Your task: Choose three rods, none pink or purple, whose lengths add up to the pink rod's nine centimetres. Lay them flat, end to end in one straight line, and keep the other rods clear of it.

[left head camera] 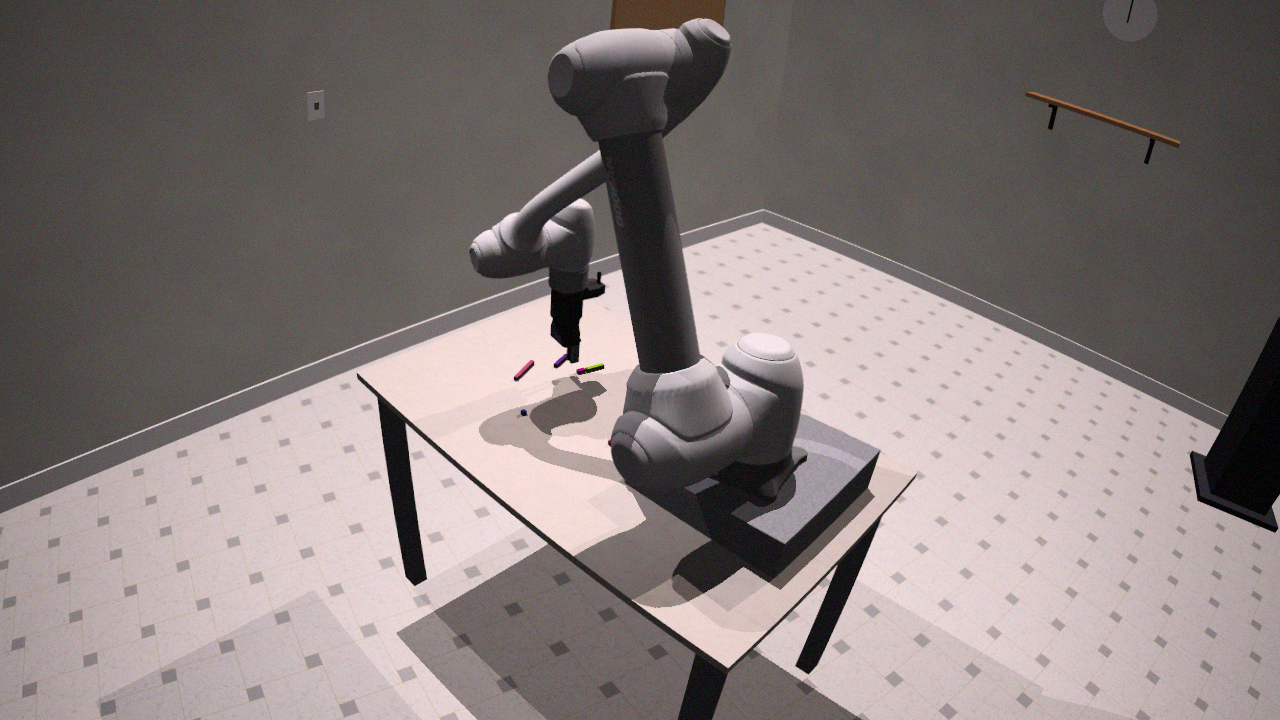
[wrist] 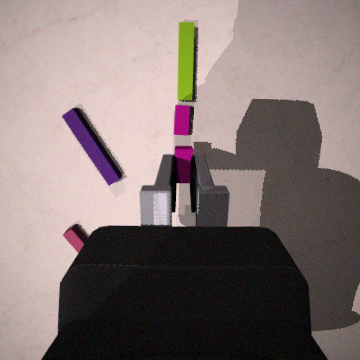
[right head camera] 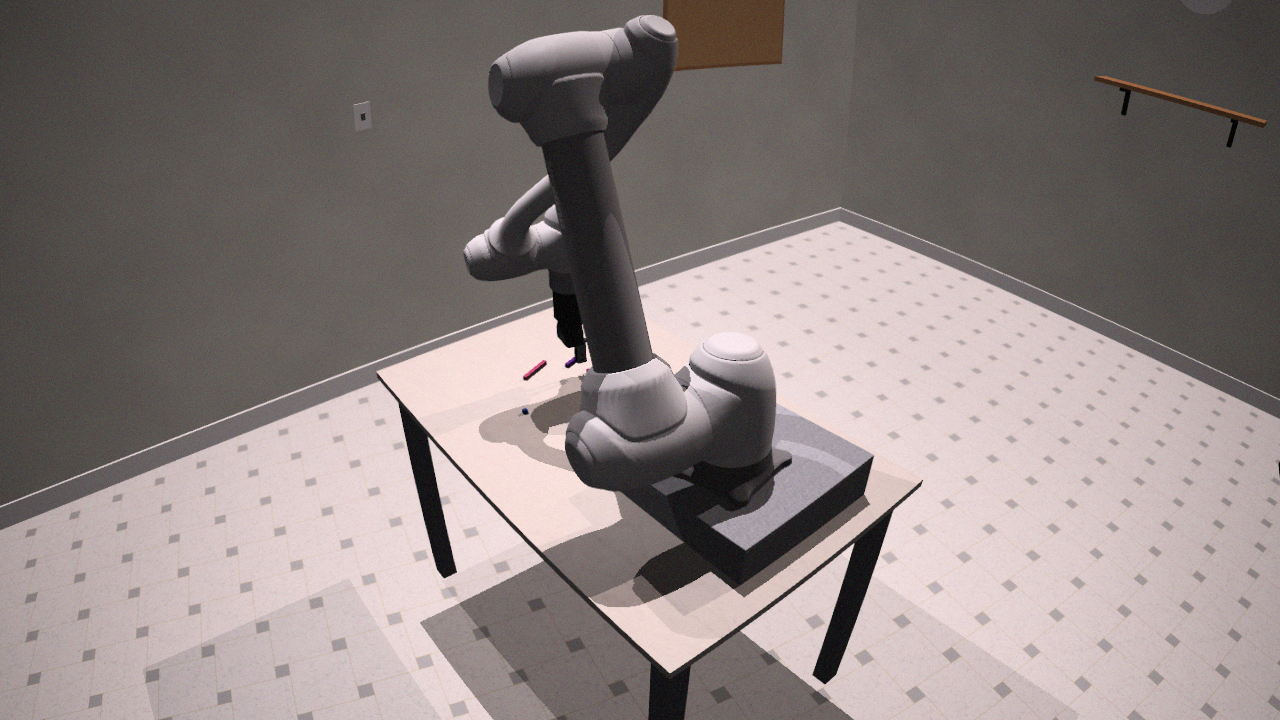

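Pixels of known places: gripper, fingertip midpoint: (left head camera: 572, 360) (wrist: 182, 171) (right head camera: 580, 360); arm's base, origin of the base link: (left head camera: 750, 463) (right head camera: 730, 466).
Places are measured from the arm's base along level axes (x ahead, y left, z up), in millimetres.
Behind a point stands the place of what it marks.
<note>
A lime green rod (wrist: 186, 61) {x 517, y -202, z -78 mm} (left head camera: 595, 367) {x 514, y -200, z -80 mm} lies flat. A short magenta rod (wrist: 182, 120) {x 533, y -166, z -78 mm} (left head camera: 580, 370) {x 532, y -161, z -78 mm} lies flat at its near end, roughly in line, with a small gap between them in the wrist view. My gripper (wrist: 182, 171) {x 543, y -141, z -45 mm} (left head camera: 573, 356) {x 543, y -141, z -45 mm} (right head camera: 580, 354) {x 543, y -141, z -45 mm} is shut on a second short magenta rod (wrist: 184, 157) {x 538, y -150, z -38 mm}, which points along the same line, slightly apart from the first and seemingly a little above the table. The purple rod (wrist: 92, 146) {x 600, y -173, z -78 mm} (left head camera: 561, 360) {x 598, y -170, z -80 mm} (right head camera: 571, 362) {x 596, y -160, z -80 mm} lies slanted to the left. The pink rod (left head camera: 524, 369) {x 638, y -72, z -78 mm} (right head camera: 535, 369) {x 638, y -74, z -79 mm} (wrist: 75, 238) {x 647, y -111, z -78 mm} is partly hidden in the wrist view.
A small dark blue piece (left head camera: 523, 412) {x 522, y 67, z -80 mm} (right head camera: 524, 411) {x 522, y 67, z -80 mm} lies on the table (left head camera: 501, 465) {x 441, y 235, z -88 mm} nearer the head cameras. A bit of a red rod (left head camera: 610, 442) {x 309, y 29, z -79 mm} shows beside the arm's base, mostly hidden. The arm stands on a grey block (left head camera: 832, 447) {x -123, y -146, z 10 mm} (right head camera: 827, 447) {x -126, y -164, z 11 mm}.
</note>
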